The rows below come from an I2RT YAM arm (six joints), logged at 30 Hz.
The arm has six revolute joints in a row. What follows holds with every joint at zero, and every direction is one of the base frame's. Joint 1 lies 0.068 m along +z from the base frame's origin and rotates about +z. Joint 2 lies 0.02 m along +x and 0.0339 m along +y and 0.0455 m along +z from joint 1 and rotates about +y. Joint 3 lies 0.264 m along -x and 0.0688 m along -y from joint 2 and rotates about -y. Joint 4 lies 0.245 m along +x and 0.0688 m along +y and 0.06 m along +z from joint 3 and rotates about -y. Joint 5 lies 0.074 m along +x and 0.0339 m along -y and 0.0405 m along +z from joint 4 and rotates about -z. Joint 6 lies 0.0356 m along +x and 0.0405 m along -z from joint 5 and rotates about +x. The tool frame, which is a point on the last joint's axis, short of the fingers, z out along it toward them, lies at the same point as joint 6; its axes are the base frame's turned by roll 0, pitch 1.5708 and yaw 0 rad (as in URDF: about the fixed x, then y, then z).
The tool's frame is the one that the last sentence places.
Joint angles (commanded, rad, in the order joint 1, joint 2, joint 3, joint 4, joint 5, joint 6), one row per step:
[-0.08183, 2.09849, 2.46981, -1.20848, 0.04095, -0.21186]
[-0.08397, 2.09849, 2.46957, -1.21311, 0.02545, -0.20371]
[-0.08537, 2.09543, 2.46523, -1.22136, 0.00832, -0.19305]
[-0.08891, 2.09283, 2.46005, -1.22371, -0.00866, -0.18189]
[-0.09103, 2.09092, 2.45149, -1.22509, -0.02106, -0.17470]
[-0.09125, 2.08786, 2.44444, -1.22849, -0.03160, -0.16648]
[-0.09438, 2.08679, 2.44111, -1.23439, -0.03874, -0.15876]
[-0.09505, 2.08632, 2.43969, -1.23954, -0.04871, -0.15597]
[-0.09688, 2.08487, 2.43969, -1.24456, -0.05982, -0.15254]
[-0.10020, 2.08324, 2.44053, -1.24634, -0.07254, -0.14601]
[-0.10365, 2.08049, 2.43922, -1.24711, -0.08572, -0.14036]
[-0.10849, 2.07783, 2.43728, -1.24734, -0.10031, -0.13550]
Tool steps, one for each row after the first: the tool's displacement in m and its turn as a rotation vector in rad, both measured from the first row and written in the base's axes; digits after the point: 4 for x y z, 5 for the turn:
[-0.0004, -0.0003, -0.0004, 0.01730, 0.00318, 0.00215]
[-0.0017, -0.0002, -0.0010, 0.03792, 0.01081, 0.00408]
[-0.0024, -0.0011, -0.0015, 0.05841, 0.01391, 0.00333]
[-0.0026, -0.0015, -0.0032, 0.07319, 0.02074, 0.00375]
[-0.0033, -0.0012, -0.0042, 0.08718, 0.02708, 0.00398]
[-0.0040, -0.0022, -0.0051, 0.09842, 0.03429, -0.00068]
[-0.0045, -0.0021, -0.0056, 0.10838, 0.03976, 0.00274]
[-0.0054, -0.0024, -0.0054, 0.11942, 0.04259, 0.00533]
[-0.0062, -0.0033, -0.0046, 0.13331, 0.04091, 0.00536]
[-0.0071, -0.0042, -0.0038, 0.14698, 0.03929, 0.00623]
[-0.0079, -0.0057, -0.0033, 0.16125, 0.03774, 0.00724]

